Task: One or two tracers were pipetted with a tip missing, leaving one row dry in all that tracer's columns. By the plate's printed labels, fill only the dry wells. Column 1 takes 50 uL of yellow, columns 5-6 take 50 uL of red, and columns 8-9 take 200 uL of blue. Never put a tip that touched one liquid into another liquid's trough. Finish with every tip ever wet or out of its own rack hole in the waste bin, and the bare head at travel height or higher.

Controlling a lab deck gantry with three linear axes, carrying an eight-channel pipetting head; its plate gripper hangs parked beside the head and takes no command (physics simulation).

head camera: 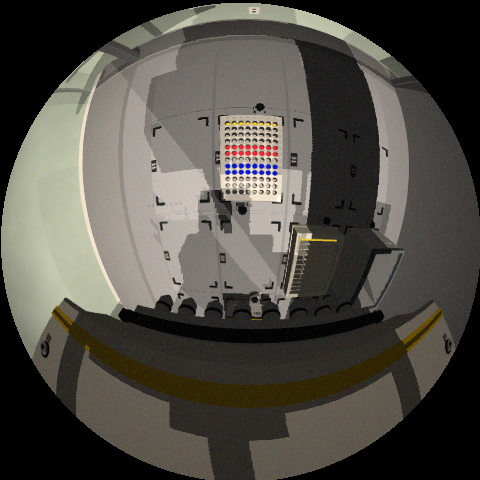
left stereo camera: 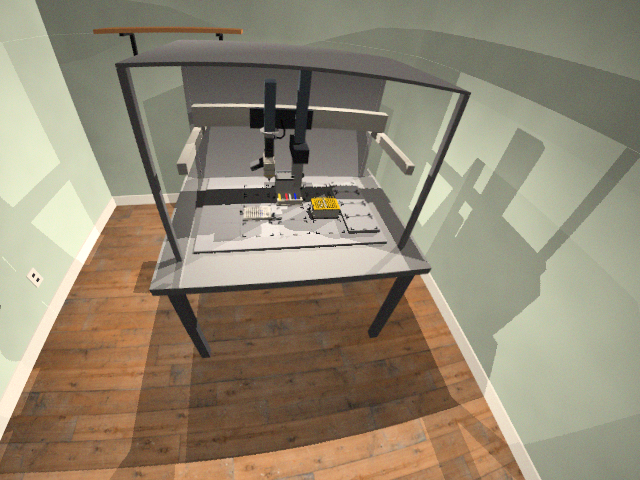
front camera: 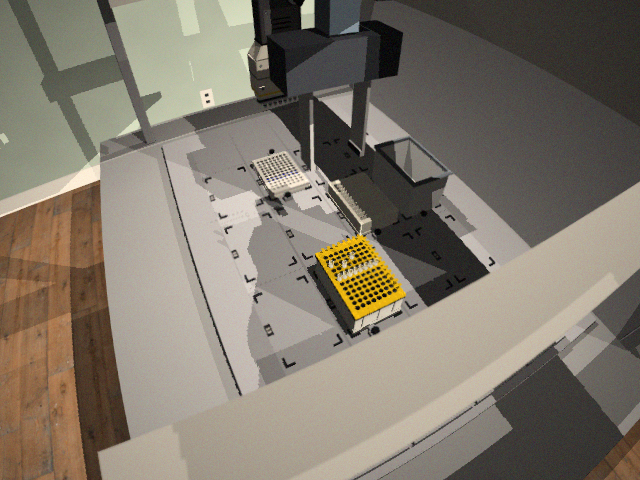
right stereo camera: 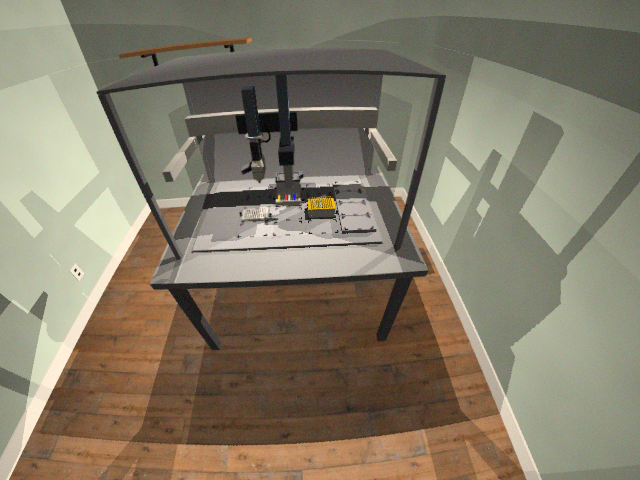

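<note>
The white well plate [front camera: 302,187] [head camera: 223,161] lies at the back left. In the head view yellow shows in eight wells of one column, and red and blue each show in eight wells of two columns. The pipetting head [front camera: 260,72] [left stereo camera: 269,167] [right stereo camera: 257,167] hangs raised; its nozzles [head camera: 242,313] show no tips. The yellow tip rack [front camera: 377,289] [left stereo camera: 325,205] [right stereo camera: 321,205] holds a row of clear tips and several scattered ones. The trough block [front camera: 366,225] [head camera: 303,230] stands between rack and bin. My parked gripper [front camera: 336,161] is open, its two fingers apart with nothing between them.
The open grey waste bin [front camera: 434,198] [head camera: 391,251] stands right of the trough block. In the front view the gripper's fingers hang behind the trough block, between plate and bin. Frame posts [left stereo camera: 136,134] [right stereo camera: 421,165] stand at the table's corners.
</note>
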